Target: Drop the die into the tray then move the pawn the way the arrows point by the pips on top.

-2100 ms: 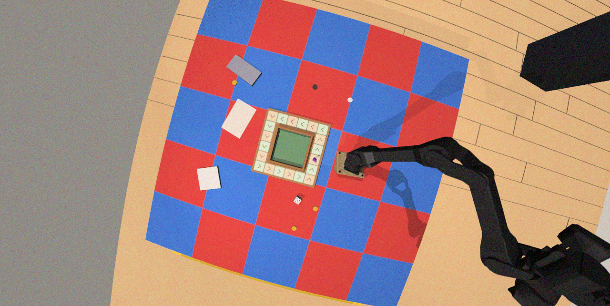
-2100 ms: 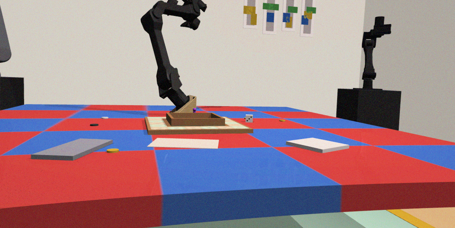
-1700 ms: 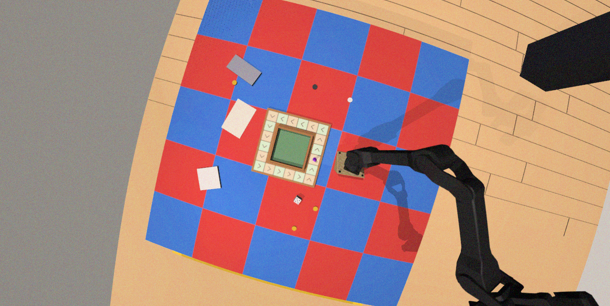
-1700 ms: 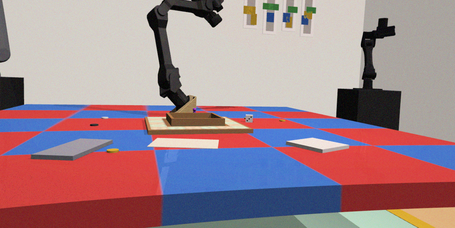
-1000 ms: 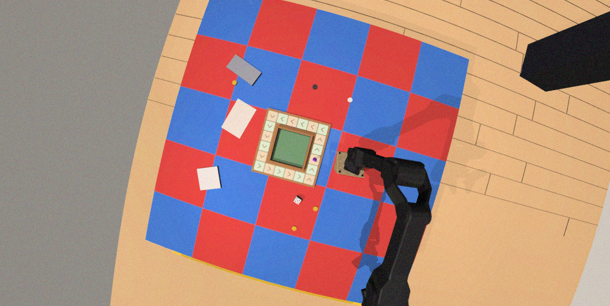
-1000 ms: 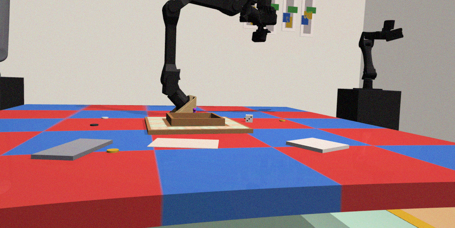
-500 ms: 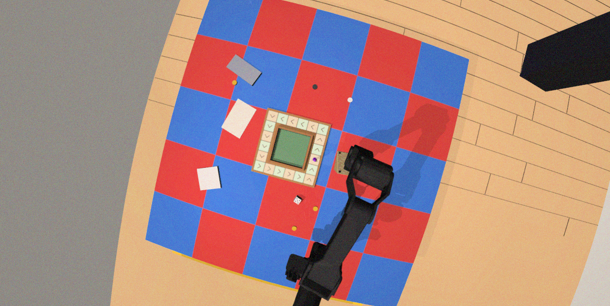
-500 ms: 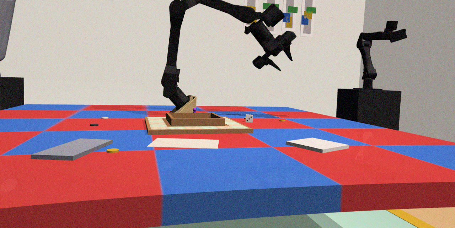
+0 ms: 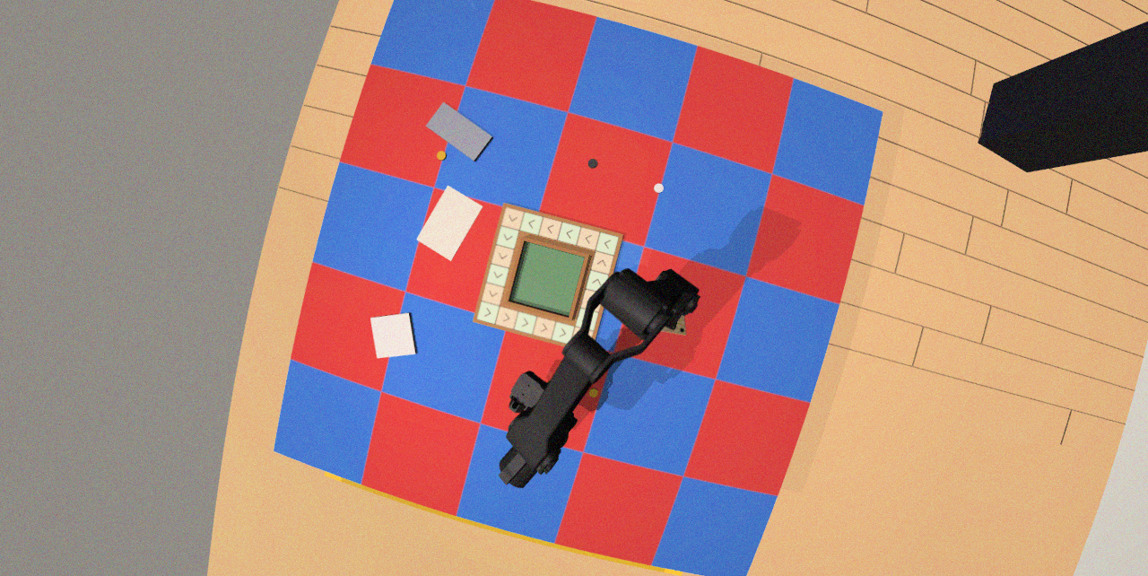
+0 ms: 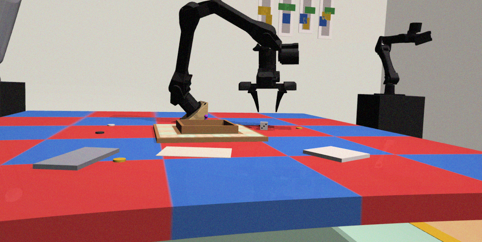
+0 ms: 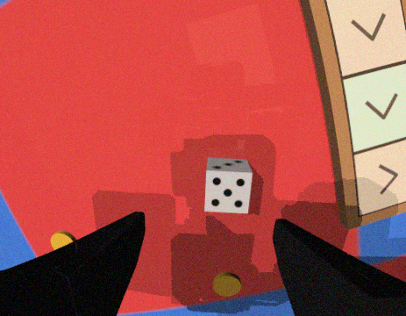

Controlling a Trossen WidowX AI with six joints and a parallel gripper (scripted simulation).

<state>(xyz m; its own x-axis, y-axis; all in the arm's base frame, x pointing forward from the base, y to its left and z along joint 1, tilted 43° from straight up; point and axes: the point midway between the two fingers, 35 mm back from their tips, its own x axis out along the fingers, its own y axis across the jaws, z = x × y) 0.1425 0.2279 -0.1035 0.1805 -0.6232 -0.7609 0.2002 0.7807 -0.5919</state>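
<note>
Now: the grey die 50 mm below my gripper tip and 10 mm to the right of it. The rest, counted from my gripper tip: white slab 400 mm ahead, 70 mm to the left, 50 mm below; then green tray 210 mm to the right, 110 mm ahead, 50 mm below; then purple pawn 200 mm to the right, 30 mm below.
</note>
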